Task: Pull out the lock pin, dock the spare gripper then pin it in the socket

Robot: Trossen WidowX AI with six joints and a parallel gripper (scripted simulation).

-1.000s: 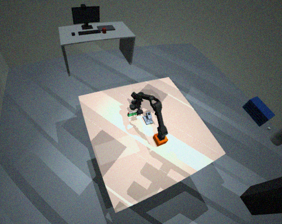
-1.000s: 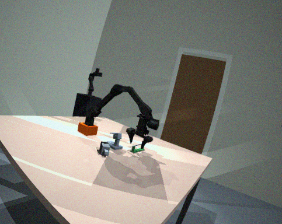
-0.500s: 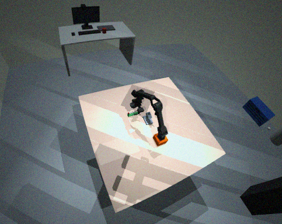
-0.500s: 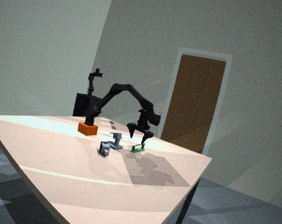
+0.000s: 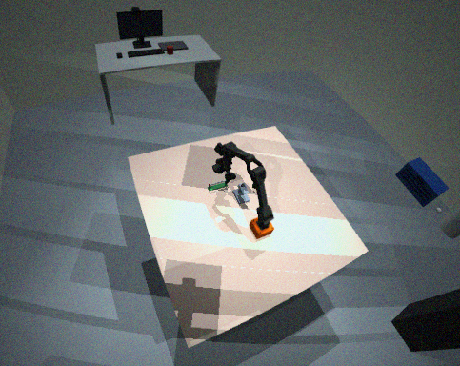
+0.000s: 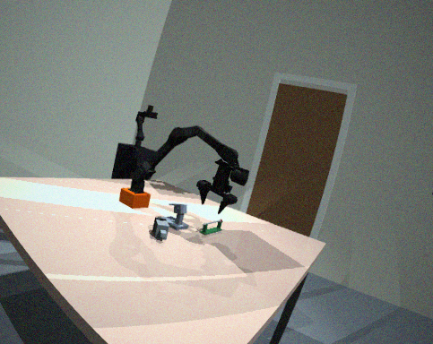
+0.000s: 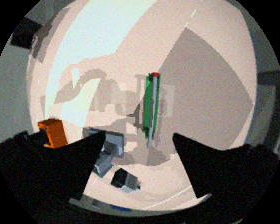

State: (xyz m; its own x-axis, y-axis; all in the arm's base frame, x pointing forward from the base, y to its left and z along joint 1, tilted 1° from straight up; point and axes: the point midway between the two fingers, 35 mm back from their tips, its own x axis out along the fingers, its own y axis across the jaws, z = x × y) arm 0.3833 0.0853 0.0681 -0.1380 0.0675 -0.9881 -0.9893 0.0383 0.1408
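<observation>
My gripper tip is now 25 cm to the left of the spare gripper, 8 cm above it and 5 cm past it. The rest, counted from my gripper tip: mount 10 cm behind, 9 cm to the right, 5 cm below; then green cradle 8 cm below, 3 cm to the left, 2 cm ahead.
</observation>
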